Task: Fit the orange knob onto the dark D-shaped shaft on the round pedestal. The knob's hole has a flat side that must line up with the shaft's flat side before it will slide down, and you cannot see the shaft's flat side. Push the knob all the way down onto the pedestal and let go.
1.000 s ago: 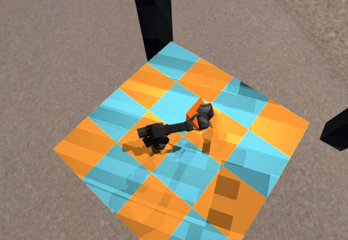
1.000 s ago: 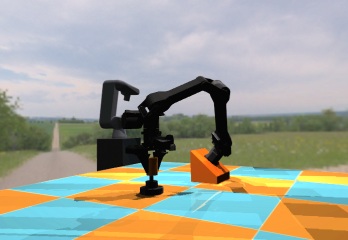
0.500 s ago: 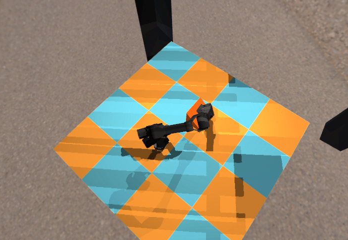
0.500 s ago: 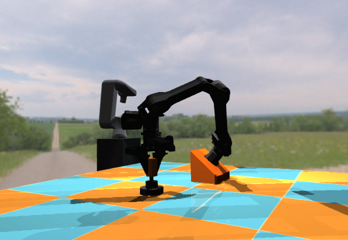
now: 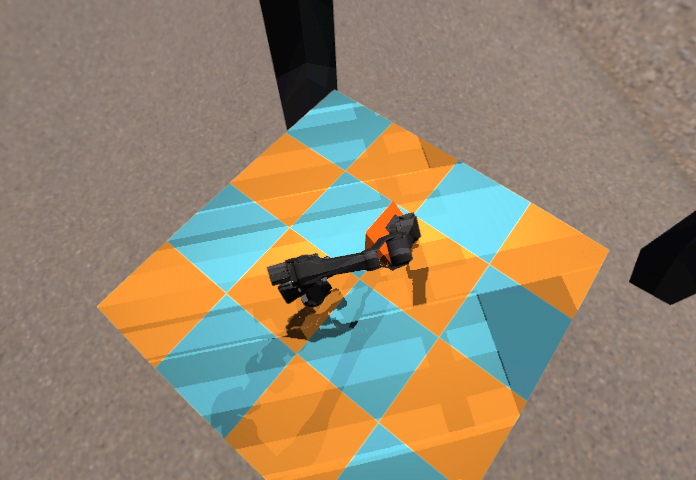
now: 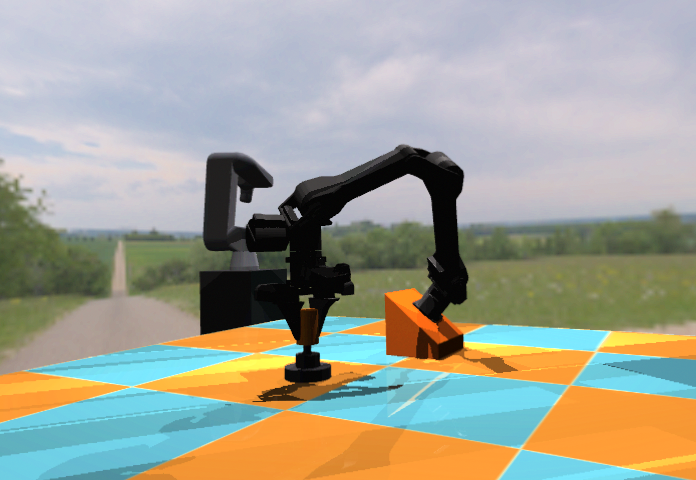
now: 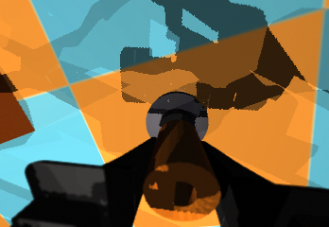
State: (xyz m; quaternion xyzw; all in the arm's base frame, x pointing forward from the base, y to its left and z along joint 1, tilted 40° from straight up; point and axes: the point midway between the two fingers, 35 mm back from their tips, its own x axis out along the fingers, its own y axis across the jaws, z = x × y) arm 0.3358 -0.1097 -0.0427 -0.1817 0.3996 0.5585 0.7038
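My gripper tip is now 20 mm below the orange knob. From my gripper tip the other things lie so: round pedestal: 40 mm below.
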